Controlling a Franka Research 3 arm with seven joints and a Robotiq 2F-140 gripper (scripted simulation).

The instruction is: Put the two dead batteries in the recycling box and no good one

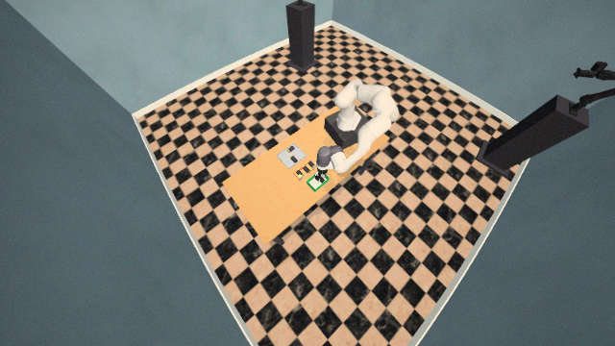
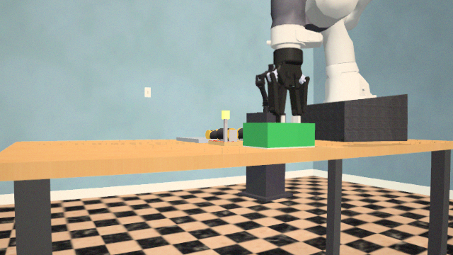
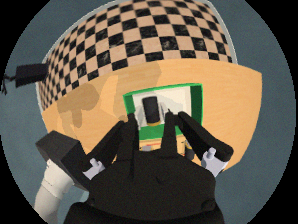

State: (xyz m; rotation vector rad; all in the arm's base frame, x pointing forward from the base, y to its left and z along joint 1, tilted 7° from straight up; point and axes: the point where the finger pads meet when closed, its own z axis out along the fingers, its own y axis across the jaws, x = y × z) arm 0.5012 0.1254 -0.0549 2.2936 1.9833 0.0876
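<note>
My gripper is now 30 mm short of the green recycling box and 30 mm above it.
</note>
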